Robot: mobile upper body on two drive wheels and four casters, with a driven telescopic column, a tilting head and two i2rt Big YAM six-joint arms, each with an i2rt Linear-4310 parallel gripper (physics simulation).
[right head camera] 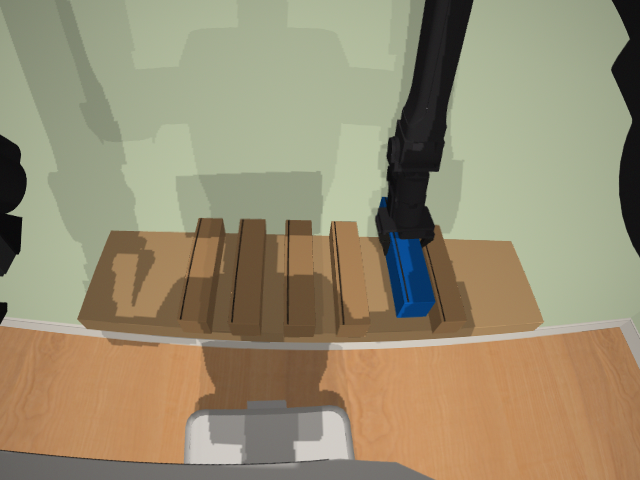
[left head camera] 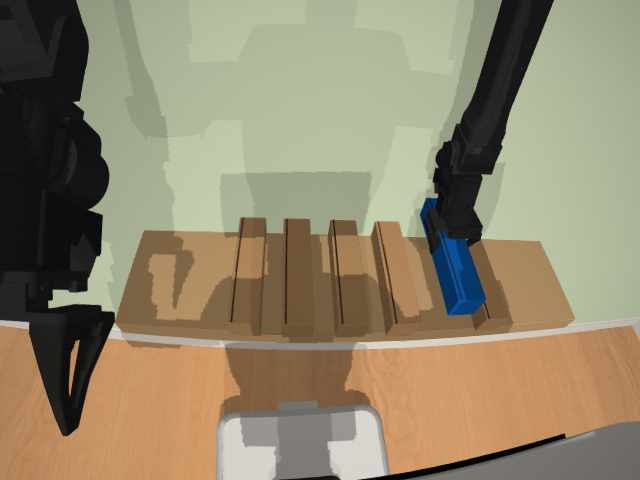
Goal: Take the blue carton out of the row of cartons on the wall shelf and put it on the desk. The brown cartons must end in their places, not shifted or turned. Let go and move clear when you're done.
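Places are measured from the left arm's base along level axes (x left, y ahead, z down), in millimetres.
Pixels of known places: left gripper, fingertip midpoint: (left head camera: 4, 425).
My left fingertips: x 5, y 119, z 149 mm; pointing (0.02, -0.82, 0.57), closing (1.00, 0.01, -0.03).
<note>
Ahead of a thing's pixels: the offset from my left fingertips to its middle. Level surfaces: height alone.
The blue carton @(dx -538, dy +364, dz +320 mm) (left head camera: 461, 276) (right head camera: 412, 273) is long and narrow with a dark line along its top. My right gripper (left head camera: 452, 244) (right head camera: 406, 244) is shut on it from above, about midway along its length, and it looks raised above the wall shelf @(dz +435 mm) (left head camera: 535, 294) (right head camera: 504, 294). Several brown cartons stand in a row on the shelf. One brown carton @(dx -435, dy +371, dz +406 mm) (left head camera: 398, 258) (right head camera: 348, 263) is left of the blue one; another brown carton @(dx -646, dy +358, dz +406 mm) (left head camera: 496, 315) (right head camera: 447, 294) is right of it, partly hidden in the left head view. My left gripper (left head camera: 68, 426) is open at the lower left, away from the shelf.
More brown cartons stand further left: the leftmost carton @(dx -123, dy +391, dz +406 mm) (left head camera: 251, 253) (right head camera: 206, 253) and another carton @(dx -224, dy +384, dz +406 mm) (left head camera: 298, 258) (right head camera: 250, 258) beside it. The green wall (left head camera: 578, 155) (right head camera: 542, 129) rises behind. Below are a wood-grained surface @(dz +1158 mm) (left head camera: 496, 392) (right head camera: 465, 397) and a white rounded block (left head camera: 253, 459) (right head camera: 222, 452).
</note>
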